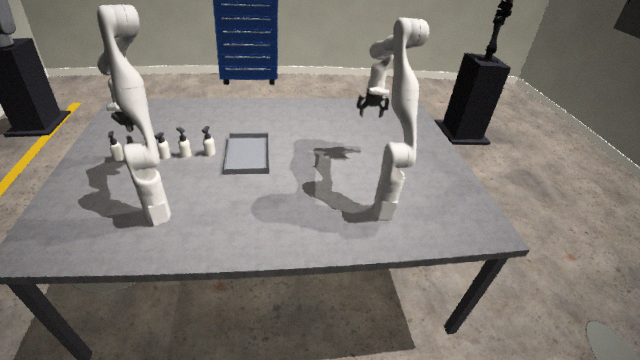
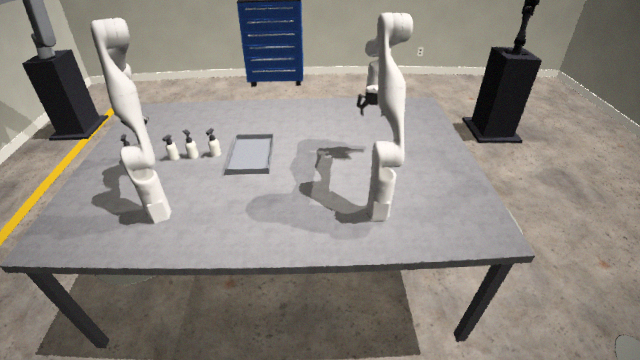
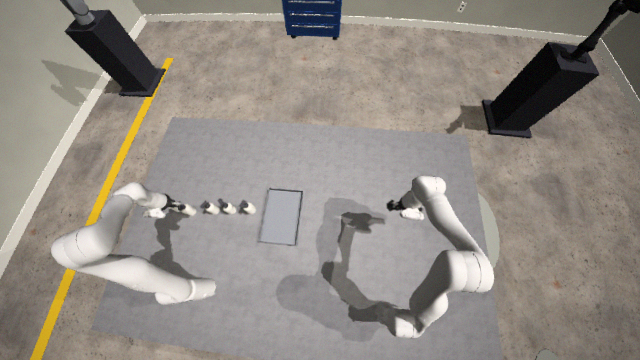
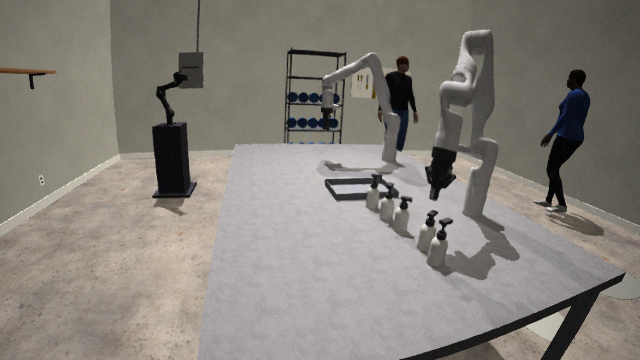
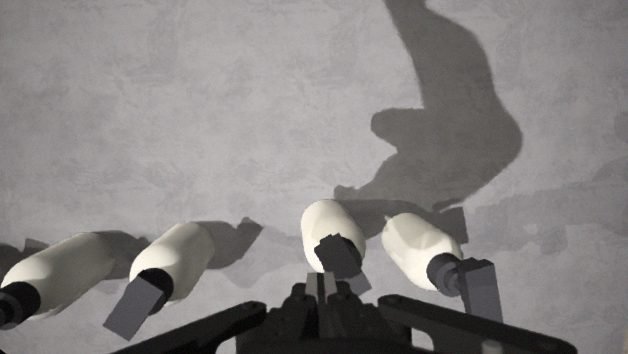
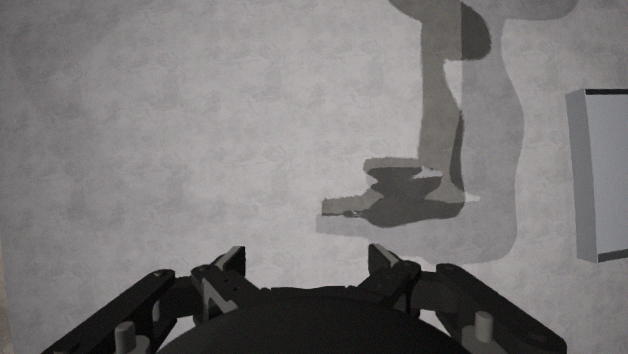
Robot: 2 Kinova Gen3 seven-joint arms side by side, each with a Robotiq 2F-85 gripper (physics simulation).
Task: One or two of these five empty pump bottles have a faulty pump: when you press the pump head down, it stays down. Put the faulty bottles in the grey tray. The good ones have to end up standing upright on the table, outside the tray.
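Where they show: left gripper, between the fingertips: [image 1: 130, 131] [image 3: 178, 205] [image 4: 432, 199] [image 5: 321, 291]; right gripper, between the fingertips: [image 1: 370, 116] [image 2: 372, 115] [image 3: 399, 211] [image 4: 326, 130] [image 6: 307, 259]; left arm's base, origin of its link: [image 1: 158, 216] [image 2: 159, 213] [image 3: 206, 287] [image 4: 471, 213]; right arm's base, origin of its link: [image 1: 382, 211] [image 2: 377, 212] [image 3: 384, 311] [image 4: 387, 160].
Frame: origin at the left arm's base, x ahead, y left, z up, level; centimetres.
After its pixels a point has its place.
Five white pump bottles with black heads stand upright in a row on the table. The outermost bottle [image 1: 116, 151] @[x 45.4, y 6.1, z 5.4 cm] [image 4: 437, 251] @[x 50.3, y 6.8, z 5.3 cm] [image 5: 412, 247] @[x 45.8, y 4.8, z 7.0 cm] shows a raised head and stem. The second bottle [image 4: 426, 238] @[x 45.1, y 0.3, z 4.9 cm] [image 5: 330, 217] @[x 40.4, y 0.1, z 6.8 cm] and middle bottle [image 1: 164, 149] @[x 35.7, y -13.6, z 5.4 cm] [image 4: 401, 220] @[x 40.4, y -12.3, z 4.8 cm] [image 5: 192, 245] @[x 37.5, y -11.3, z 4.7 cm] have heads close to their collars. The fourth bottle [image 1: 184, 147] @[x 32.1, y -22.0, z 5.8 cm] [image 4: 386, 210] @[x 36.7, y -21.4, z 4.3 cm] and the fifth bottle [image 1: 209, 146] @[x 27.7, y -32.6, z 5.3 cm] [image 4: 372, 199] @[x 32.2, y -31.6, z 4.2 cm], beside the tray, have raised heads. The grey tray [image 1: 246, 171] @[x 6.5, y -41.1, z 1.4 cm] [image 3: 278, 244] @[x 6.2, y -41.6, z 2.7 cm] is empty. My left gripper [image 4: 434, 196] @[x 41.0, y -2.1, z 15.8 cm] [image 5: 321, 291] @[x 41.0, y -2.1, z 15.8 cm] is shut and empty, above the second bottle. My right gripper [image 1: 372, 112] @[x -5.5, y -101.1, z 19.3 cm] [image 6: 307, 259] @[x -5.5, y -101.1, z 19.3 cm] is open and empty, high above the table.
The grey table [image 1: 310, 240] @[x -40.6, y -43.5, z 0.0 cm] [image 3: 350, 155] @[x 39.1, y -99.3, z 0.0 cm] carries both arms. Beyond it stand a blue drawer cabinet [image 1: 246, 40] and black pedestals [image 1: 475, 97] [image 4: 170, 160]. Two people, one in black [image 4: 400, 90] and one in blue [image 4: 575, 115], stand on the floor.
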